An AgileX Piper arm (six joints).
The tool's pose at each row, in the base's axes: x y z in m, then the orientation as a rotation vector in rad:
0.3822, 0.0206, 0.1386, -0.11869, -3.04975, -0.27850
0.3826, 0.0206, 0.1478, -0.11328, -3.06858, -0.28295
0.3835, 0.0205, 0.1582, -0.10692, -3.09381, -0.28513
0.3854, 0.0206, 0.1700, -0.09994, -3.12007, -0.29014
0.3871, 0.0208, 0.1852, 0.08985, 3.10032, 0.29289
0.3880, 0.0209, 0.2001, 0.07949, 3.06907, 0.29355
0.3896, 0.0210, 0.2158, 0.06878, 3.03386, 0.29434
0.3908, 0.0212, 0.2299, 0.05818, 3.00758, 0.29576
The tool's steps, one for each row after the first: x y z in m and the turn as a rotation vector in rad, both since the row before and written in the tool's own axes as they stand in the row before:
0.0004, 0.0017, -0.0090, -0.00234, -0.01842, -0.00575
-0.0002, 0.0018, -0.0103, -0.00069, -0.02454, -0.00696
-0.0014, 0.0024, -0.0116, -0.00247, -0.02572, -0.00745
-0.0015, 0.0031, -0.0149, -0.00395, -0.03183, -0.00907
-0.0012, 0.0029, -0.0146, -0.00331, -0.03052, -0.00901
-0.0024, 0.0032, -0.0153, -0.00380, -0.03437, -0.00966
-0.0024, 0.0030, -0.0136, -0.00350, -0.02541, -0.00898

